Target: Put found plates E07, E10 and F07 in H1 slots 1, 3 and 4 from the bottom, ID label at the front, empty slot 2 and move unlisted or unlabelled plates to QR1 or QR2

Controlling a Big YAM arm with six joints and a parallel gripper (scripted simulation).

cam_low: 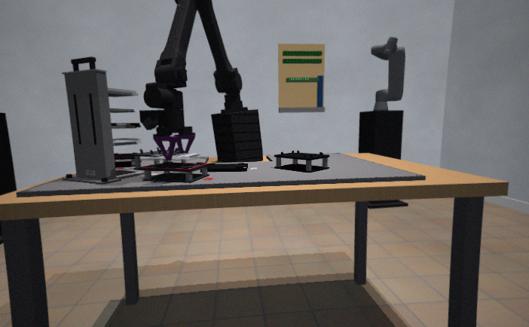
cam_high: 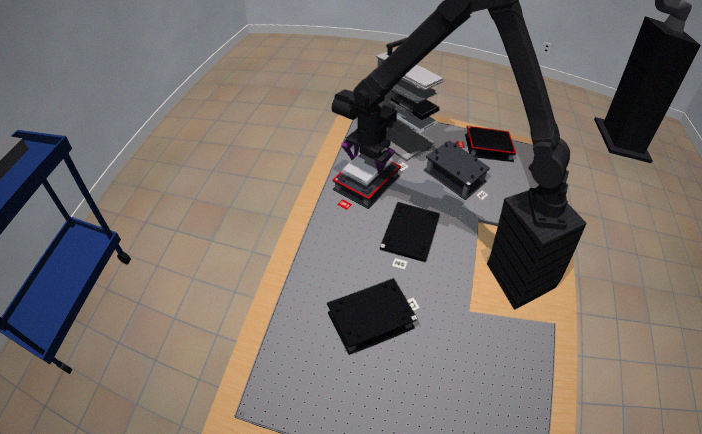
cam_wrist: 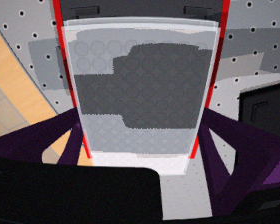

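The red-rimmed quarantine nest lies 30 mm below my hand. From my hand the other things lie so: H1 deck label (100 mm behind, 90 mm to the right, 70 mm below); dark plate (200 mm to the right, 110 mm behind, 100 mm above); grey plate hotel H1 (250 mm to the right, 90 mm above, 50 mm behind).
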